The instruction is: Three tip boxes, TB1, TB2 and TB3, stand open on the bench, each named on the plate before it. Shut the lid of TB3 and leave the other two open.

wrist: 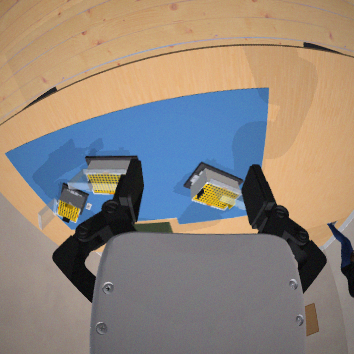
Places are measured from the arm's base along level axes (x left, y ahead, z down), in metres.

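Pixels of known places: gripper, between the fingertips: (pixel 194 174).
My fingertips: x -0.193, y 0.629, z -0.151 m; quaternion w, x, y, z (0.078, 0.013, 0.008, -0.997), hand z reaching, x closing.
Note:
Behind a point stands the place of what it marks.
Three tip boxes with yellow racks show in the wrist view. A small dark one (pixel 73 200) {z 0.094, x 0.219, y 0.321 m} is at the left, with a clear lid (pixel 48 215) {z 0.047, x 0.343, y 0.295 m} sticking out on its left side. A larger grey one (pixel 107 178) {z 0.015, x -0.008, y 0.480 m} stands right of it, partly behind the left finger; a clear panel juts out at its left. A third grey box (pixel 218 189) {z 0.018, x -0.247, y 0.413 m} stands turned at an angle, near the right finger; a pale clear piece shows at its right, partly hidden. I cannot read which is TB3. My gripper (pixel 194 174) {z -0.151, x -0.193, y 0.629 m} is open and empty, above the bench.
The boxes stand on a blue mat (pixel 195 120) {z 0.135, x -0.210, y 0.528 m} on the wooden bench (pixel 210 65) {z 0.138, x -0.252, y 0.655 m}. Part of a green patch (pixel 156 227) {z 0.112, x -0.034, y 0.105 m} shows between the fingers, above the gripper body. A dark and blue object (pixel 345 245) is at the right edge. Plank flooring lies beyond the bench.

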